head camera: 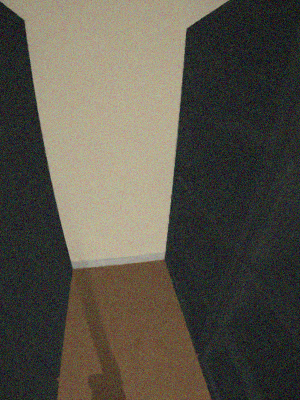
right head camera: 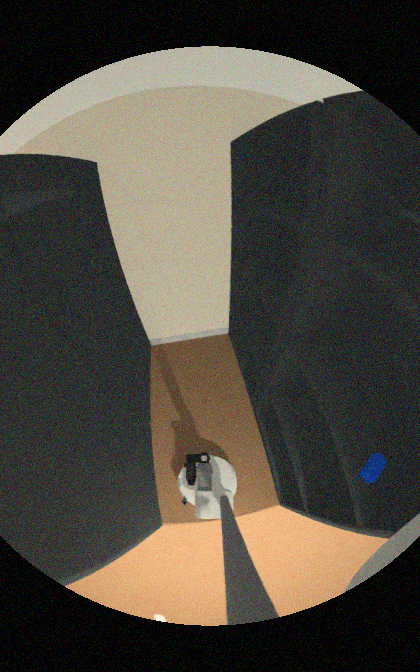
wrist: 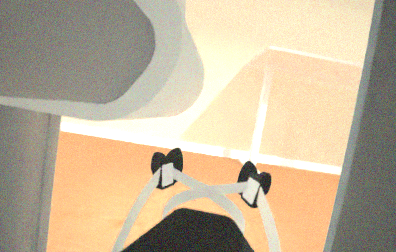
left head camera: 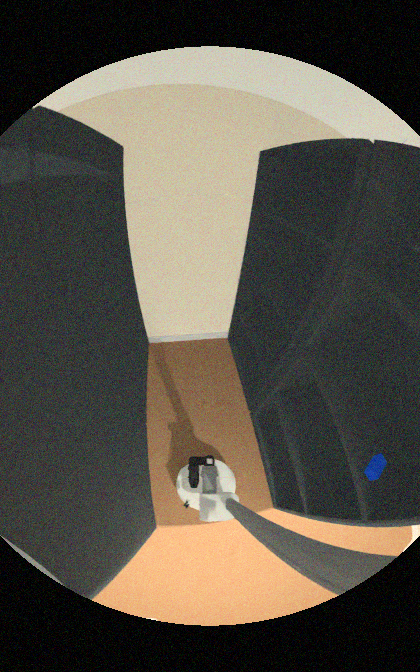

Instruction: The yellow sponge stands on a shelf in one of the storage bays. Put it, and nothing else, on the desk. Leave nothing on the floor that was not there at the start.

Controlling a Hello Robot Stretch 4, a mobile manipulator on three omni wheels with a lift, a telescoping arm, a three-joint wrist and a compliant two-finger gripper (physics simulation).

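Places are measured from the robot's base along level axes (x ahead, y right, z down), in millimetres.
Where they show: gripper, between the fingertips: (wrist: 210,167).
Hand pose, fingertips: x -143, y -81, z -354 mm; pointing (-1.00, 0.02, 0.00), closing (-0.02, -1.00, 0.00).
After its pixels a point has its place.
The yellow sponge does not show in these views. My gripper (wrist: 210,167) @[x -143, y -81, z -354 mm] is open in the wrist view, with its two dark fingertips apart and no object between them; floor and wall show behind it. The desk is not recognisable in the head views. In the wrist view a pale panel with a white upright bar stands behind the fingertips; I cannot tell what it belongs to.
Dark storage units (head camera: 240,150) @[x 1480, y 724, z -1148 mm] (left head camera: 65,325) (right head camera: 75,350) stand close on both sides of a narrow floor aisle (head camera: 145,320) that ends at a wall (head camera: 110,125) @[x 1481, y -210, z -1285 mm]. A blue object (left head camera: 375,467) (right head camera: 373,468) is in the right-hand unit. A dark panel (wrist: 370,125) @[x -377, y -370, z -439 mm] edges the wrist view.
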